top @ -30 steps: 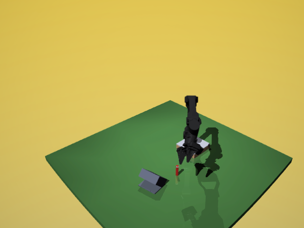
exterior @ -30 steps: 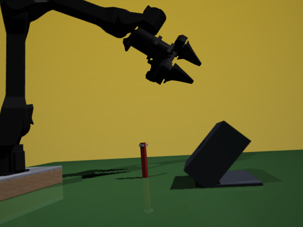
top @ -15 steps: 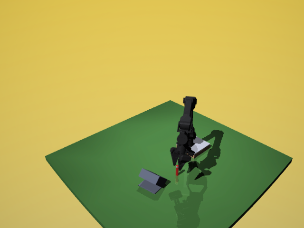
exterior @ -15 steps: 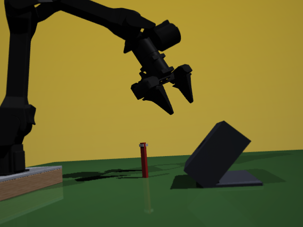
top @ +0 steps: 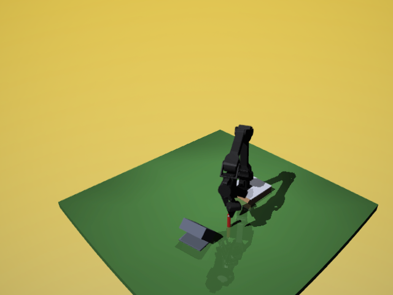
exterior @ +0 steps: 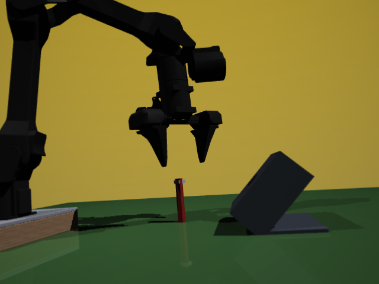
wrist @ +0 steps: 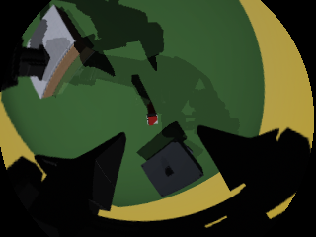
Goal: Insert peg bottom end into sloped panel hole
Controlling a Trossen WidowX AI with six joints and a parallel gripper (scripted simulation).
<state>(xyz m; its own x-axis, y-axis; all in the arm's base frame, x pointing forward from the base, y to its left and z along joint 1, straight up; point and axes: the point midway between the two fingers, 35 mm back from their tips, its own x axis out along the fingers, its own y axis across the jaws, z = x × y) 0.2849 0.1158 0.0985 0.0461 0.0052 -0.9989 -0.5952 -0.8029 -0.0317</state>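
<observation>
The red peg lies 1 cm behind my gripper tip and 5 cm below it. From my gripper tip the other things lie so: flat foot (17 cm ahead, 7 cm to the right, 10 cm below); then dark grey sloped panel (15 cm ahead, 7 cm to the right, 5 cm below).
</observation>
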